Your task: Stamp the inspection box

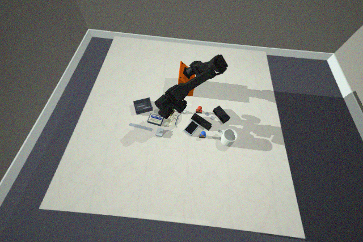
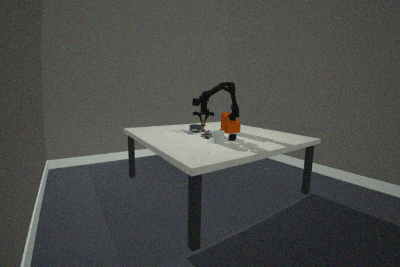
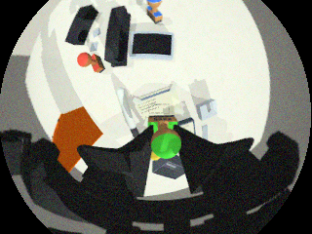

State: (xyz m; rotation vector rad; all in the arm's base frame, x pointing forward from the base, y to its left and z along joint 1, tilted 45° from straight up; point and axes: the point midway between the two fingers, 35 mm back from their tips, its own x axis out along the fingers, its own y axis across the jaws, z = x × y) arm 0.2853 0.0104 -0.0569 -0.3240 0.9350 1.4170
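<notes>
The pale card is 1 cm to the left of my gripper tip and 9 cm below it. From my gripper tip the other things lie so: ink pad: 4 cm ahead, 14 cm to the left, 9 cm below; then green stamp: right at my gripper tip; then yellow stamp: 5 cm behind, 8 cm to the right, 7 cm below.
</notes>
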